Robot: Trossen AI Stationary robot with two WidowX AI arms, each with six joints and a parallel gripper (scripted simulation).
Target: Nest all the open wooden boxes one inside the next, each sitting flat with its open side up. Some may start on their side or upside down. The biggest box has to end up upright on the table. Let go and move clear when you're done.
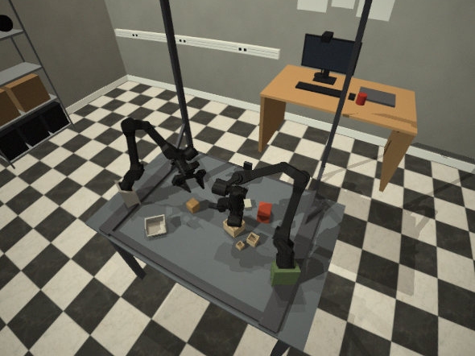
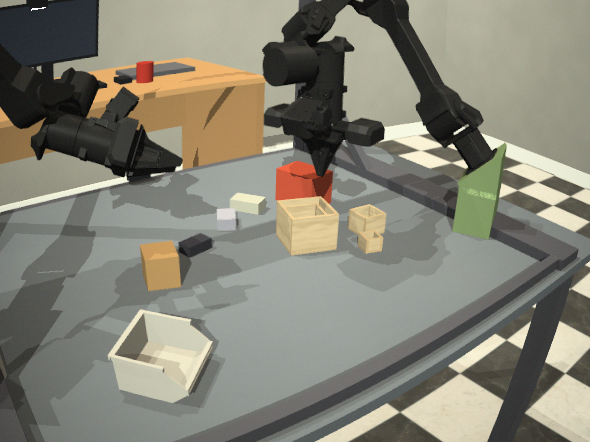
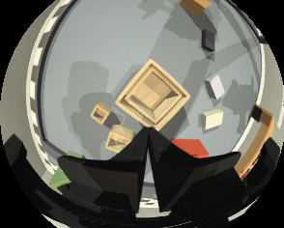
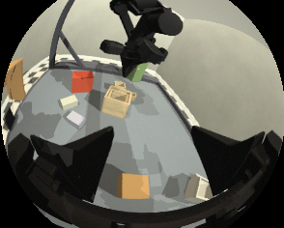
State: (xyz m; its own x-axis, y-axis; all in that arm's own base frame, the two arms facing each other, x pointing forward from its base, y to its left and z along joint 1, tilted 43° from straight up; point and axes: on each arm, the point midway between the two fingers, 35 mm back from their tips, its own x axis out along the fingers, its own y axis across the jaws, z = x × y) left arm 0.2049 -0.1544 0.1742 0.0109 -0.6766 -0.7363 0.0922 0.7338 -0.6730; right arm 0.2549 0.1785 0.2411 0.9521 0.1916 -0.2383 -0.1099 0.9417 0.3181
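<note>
Right now my right hand is 30 mm short of the orange cube, 10 mm to the left of it and 150 mm above it. Also, from my right hand: white bin: 220 mm ahead, 110 mm to the right, 150 mm below; then black block: 30 mm behind, 80 mm to the left, 170 mm below; then grey piece: 90 mm behind, 170 mm to the left, 170 mm below.
</note>
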